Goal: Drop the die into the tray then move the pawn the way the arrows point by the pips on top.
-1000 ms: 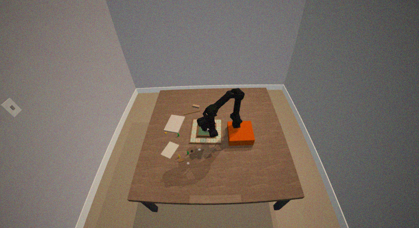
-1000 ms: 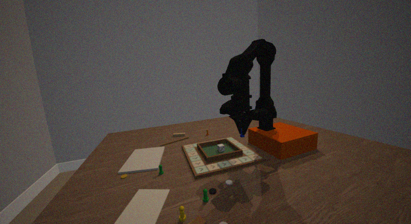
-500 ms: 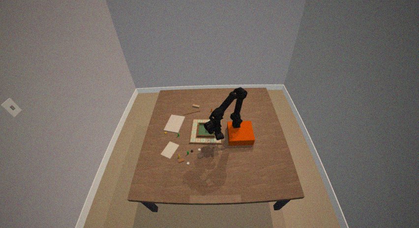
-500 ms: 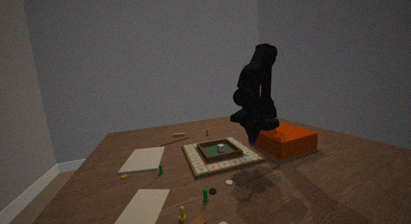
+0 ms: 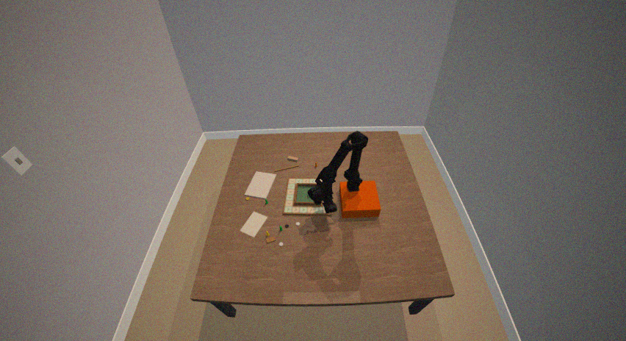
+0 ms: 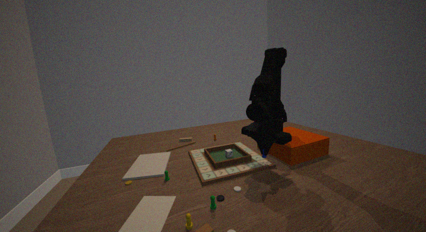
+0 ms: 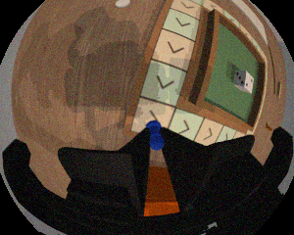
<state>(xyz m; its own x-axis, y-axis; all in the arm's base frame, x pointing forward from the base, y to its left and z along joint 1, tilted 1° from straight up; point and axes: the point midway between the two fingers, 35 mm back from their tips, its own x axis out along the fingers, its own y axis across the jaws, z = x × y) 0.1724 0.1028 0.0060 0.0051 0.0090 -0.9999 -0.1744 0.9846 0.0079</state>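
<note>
Right now the blue pawn is 10 mm above my gripper tip. From my gripper tip the other things lie so: orange pawn (380 mm to the right, 30 mm below, 20 mm ahead); then green dice tray (130 mm to the right, 100 mm ahead, 40 mm below); then white die (130 mm to the right, 80 mm ahead, 20 mm below).
</note>
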